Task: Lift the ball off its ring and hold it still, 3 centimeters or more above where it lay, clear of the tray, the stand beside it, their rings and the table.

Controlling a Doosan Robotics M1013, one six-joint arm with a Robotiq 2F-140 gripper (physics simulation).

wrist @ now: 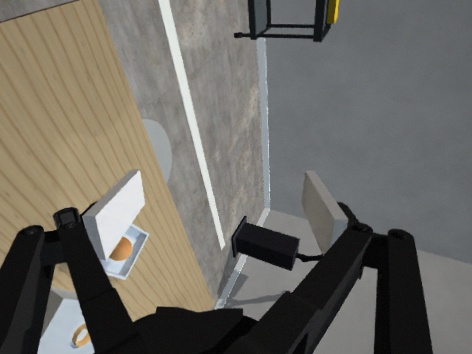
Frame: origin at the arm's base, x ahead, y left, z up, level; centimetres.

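Where they show: gripper, between the fingertips: [222,187].
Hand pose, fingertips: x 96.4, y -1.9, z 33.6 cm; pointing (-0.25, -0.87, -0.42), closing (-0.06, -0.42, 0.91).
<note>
After its pixels a point has its place.
The orange ball [122,249] {z 0.6, x 62.8, y -8.9 cm} lies in a small pale tray [137,243] {z -4.5, x 54.4, y -15.9 cm} on the wooden table, at the lower left of the wrist view. The left finger pad covers part of the ball and tray. The ring under the ball does not show. The stand [56,327] {z 0.2, x 60.7, y 9.5 cm}, a pale box, is at the bottom left and carries an orange ring [76,335] {z 1.1, x 55.4, y 8.3 cm}; my left finger's linkage hides part of both. My gripper [222,187] {z 33.6, x 96.4, y -1.9 cm} is wide open with nothing between its pads. It is apart from the ball and tilted, so the ball shows behind the left pad, not between the pads.
The wooden table [65,115] {z -5.7, x 92.5, y -13.6 cm} fills the left side, its edge running diagonally. Beyond it are a mottled grey surface with a white strip [190,110], a pale disc [159,150], a black box-shaped object [267,244] and a dark frame with a yellow part [333,11].
</note>
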